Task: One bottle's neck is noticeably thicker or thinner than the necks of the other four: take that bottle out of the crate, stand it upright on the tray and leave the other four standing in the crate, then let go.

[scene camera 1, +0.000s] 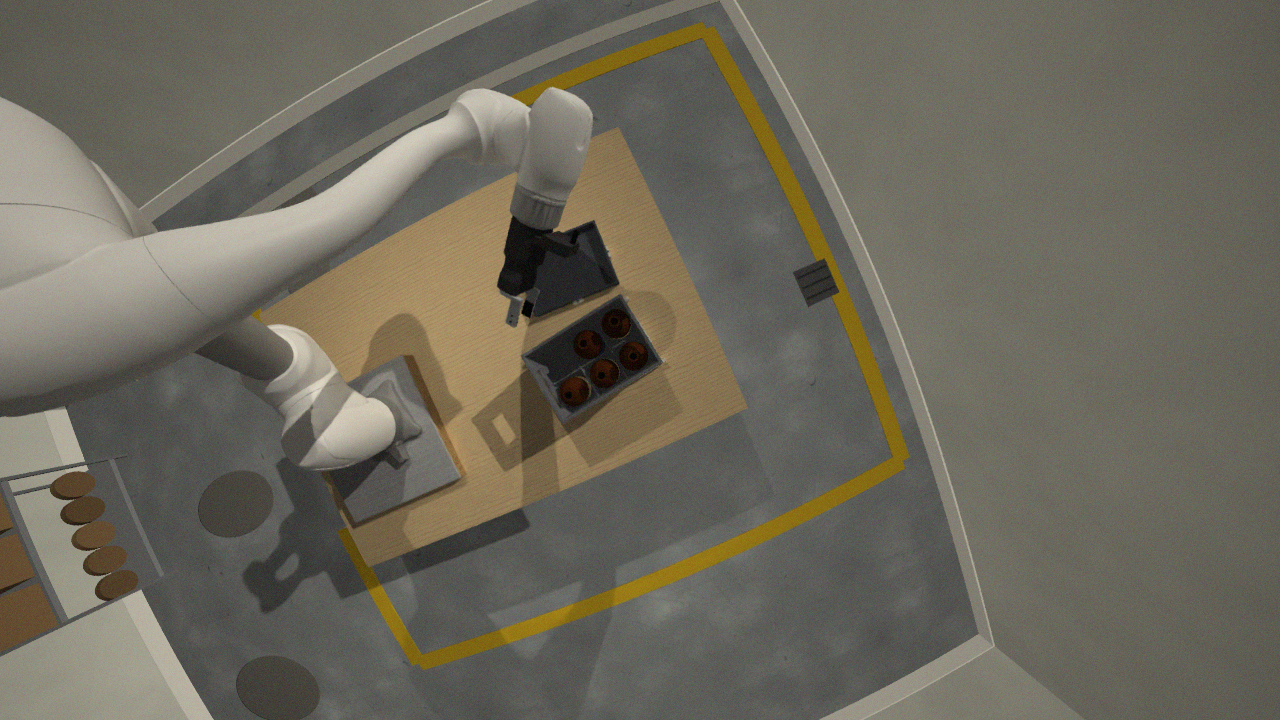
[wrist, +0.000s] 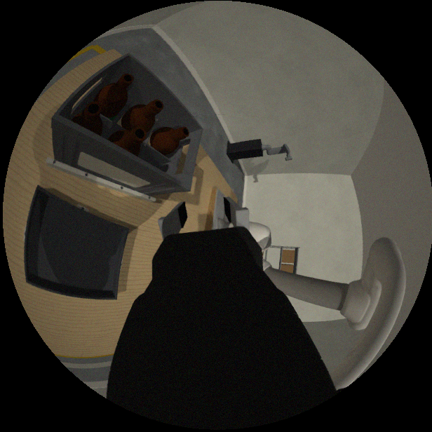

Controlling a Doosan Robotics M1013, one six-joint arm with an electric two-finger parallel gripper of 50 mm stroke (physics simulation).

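Where they show: gripper, fingertip midpoint: [scene camera 1: 518, 319]; arm's base at its link origin: [scene camera 1: 384, 420].
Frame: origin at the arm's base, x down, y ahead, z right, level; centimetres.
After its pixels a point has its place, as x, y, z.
The dark grey crate [scene camera 1: 617, 390] @(2.2, 62.4, 29.0) [wrist: 75, 145] stands on the table with several brown bottles upright in it, among them one [scene camera 1: 573, 391] @(-10.8, 54.9, 22.8) at a corner and one [scene camera 1: 616, 323] @(-11.2, 72.1, 14.9) at the far end. One corner compartment holds no bottle. In the wrist view the necks show at a slant, one bottle [wrist: 167, 140] near the crate's right end; I cannot tell which neck differs. The black tray [scene camera 1: 572, 271] @(4.7, 69.5, -6.1) [wrist: 75, 245] lies beside the crate and holds nothing. My gripper [scene camera 1: 520, 308] @(-20.4, 55.4, 4.1) [wrist: 204, 207] is open and empty, above the table, to the left of crate and tray in the scene view.
The wooden table [scene camera 1: 402, 259] @(5.2, 27.8, -39.3) [wrist: 65, 325] bears all of this. The arm's base stands on a grey plate [scene camera 1: 434, 488] @(1.2, 1.3, 24.5) at the table's left end. A pale strip with holes [wrist: 105, 181] runs along the crate's side facing the tray.
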